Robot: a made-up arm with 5 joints.
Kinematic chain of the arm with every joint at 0, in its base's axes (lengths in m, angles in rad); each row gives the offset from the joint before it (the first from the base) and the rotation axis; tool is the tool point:
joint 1: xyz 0 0 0.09 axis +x
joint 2: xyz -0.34 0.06 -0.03 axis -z
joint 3: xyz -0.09 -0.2 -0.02 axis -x
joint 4: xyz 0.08 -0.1 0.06 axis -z
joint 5: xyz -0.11 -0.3 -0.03 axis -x
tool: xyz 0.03 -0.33 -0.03
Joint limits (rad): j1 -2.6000..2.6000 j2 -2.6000..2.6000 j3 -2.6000..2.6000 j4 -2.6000..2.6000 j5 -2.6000..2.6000
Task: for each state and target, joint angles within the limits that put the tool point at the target. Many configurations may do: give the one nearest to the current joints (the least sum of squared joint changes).
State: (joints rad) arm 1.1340 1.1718 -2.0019 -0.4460 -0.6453
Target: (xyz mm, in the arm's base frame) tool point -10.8 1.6 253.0
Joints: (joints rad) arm 1.7115 1.0444 -2.6000 -0.4753 -1.3361
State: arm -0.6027 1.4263 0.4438 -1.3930 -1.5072
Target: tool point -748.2 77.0 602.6
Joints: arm -1.3466 1.1243 1.1773 -1.0552 -1.1199
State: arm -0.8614 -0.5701 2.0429 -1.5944 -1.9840
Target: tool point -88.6 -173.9 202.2
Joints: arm 0.0632 -0.7410 1.5950 -1.9213 -2.5089
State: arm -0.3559 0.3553 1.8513 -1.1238 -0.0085
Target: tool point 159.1 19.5 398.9
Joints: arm -0.3850 0.5216 2.1094 -1.1004 0.2769
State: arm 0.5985 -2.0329 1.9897 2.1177 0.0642
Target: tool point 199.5 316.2 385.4
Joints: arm 0.9806 -2.6000 2.3115 2.3836 -0.9364
